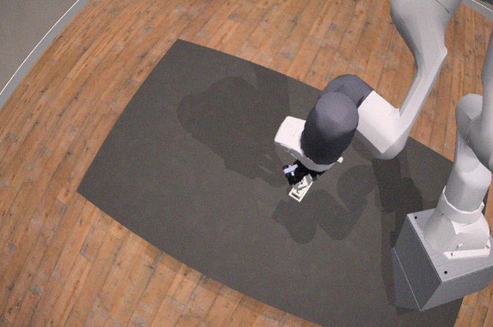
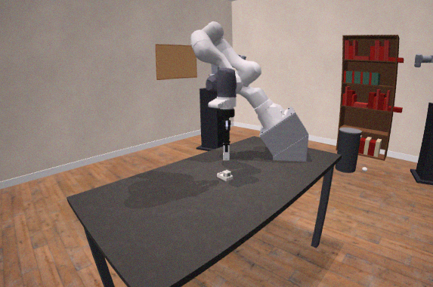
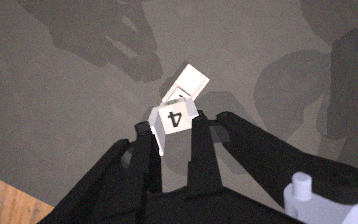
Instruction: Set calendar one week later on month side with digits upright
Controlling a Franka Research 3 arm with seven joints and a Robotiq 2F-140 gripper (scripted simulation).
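My gripper is now 14 cm above the white tray, 2 cm to the left of it and 1 cm past it. From my hand the other things lie so: white cube (3 cm below).
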